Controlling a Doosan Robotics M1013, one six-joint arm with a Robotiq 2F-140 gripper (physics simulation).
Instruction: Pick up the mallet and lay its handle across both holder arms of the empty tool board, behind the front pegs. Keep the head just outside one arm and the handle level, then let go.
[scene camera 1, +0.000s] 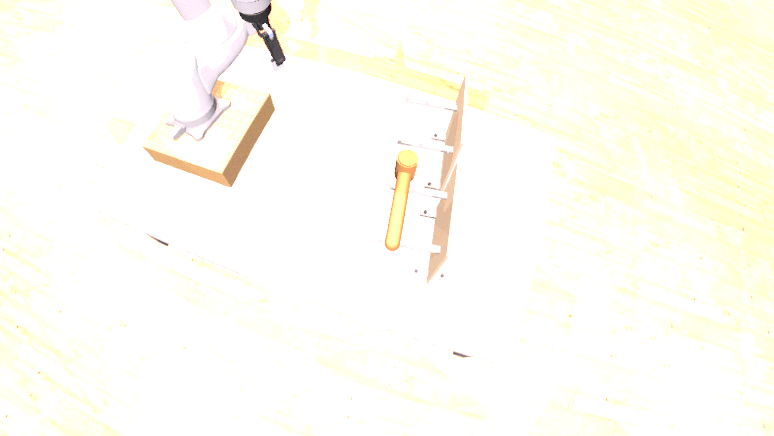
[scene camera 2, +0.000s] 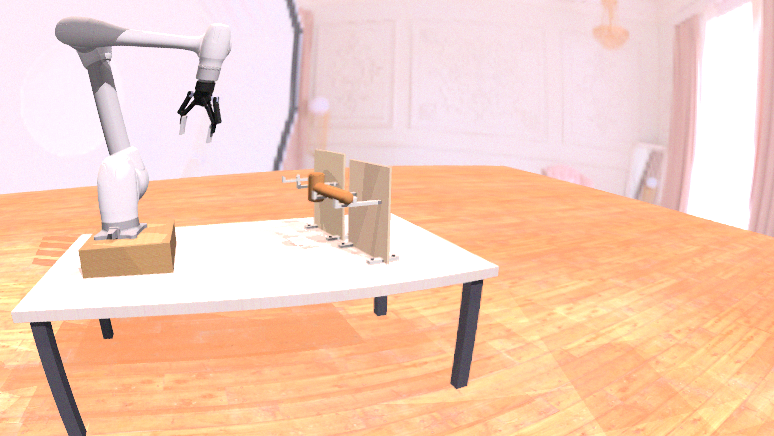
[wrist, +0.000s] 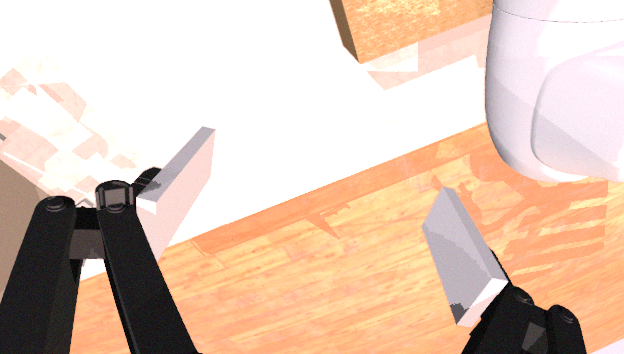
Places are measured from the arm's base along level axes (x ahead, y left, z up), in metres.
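Pixels of known places: gripper, fingertip midpoint: (scene camera 1: 266, 50) (scene camera 2: 194, 138) (wrist: 325, 181); arm's base, origin of the base link: (scene camera 1: 198, 113) (scene camera 2: 121, 233).
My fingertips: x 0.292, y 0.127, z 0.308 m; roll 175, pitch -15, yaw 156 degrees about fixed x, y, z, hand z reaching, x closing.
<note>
Ahead of a thing's pixels: the offset from my fingertips to its top centre. "pt": to the spot under its first point. Level surfaces: height alone.
The orange mallet @(dz -0.143, dx +0.490, dy -0.138 m) (scene camera 1: 398, 208) (scene camera 2: 332, 191) lies with its handle across both arms (scene camera 1: 431, 193) (scene camera 1: 425, 248) of the nearer tool board (scene camera 1: 444, 222) (scene camera 2: 369, 216). Its head @(pt dz -0.143, dx +0.460, dy -0.050 m) (scene camera 1: 406, 162) (scene camera 2: 315, 187) is just outside one arm, on the side towards the other board. The farther tool board (scene camera 1: 458, 121) (scene camera 2: 329, 208) is empty, with two bare arms (scene camera 1: 438, 105) (scene camera 1: 430, 146). My gripper (scene camera 1: 277, 65) (scene camera 2: 195, 136) (wrist: 325, 181) is open and empty, high above the table's far side, well away from the mallet and both boards.
The white table @(dz -0.405 m) (scene camera 1: 324, 216) (scene camera 2: 232, 270) carries both boards on small feet. My arm's base stands on a wooden block (scene camera 1: 250, 139) (scene camera 2: 129, 259) (wrist: 395, 25) at the other end. A brown panel @(pt dz -0.316, dx +0.522, dy +0.166 m) (wrist: 12, 215) shows at the wrist view's left edge.
</note>
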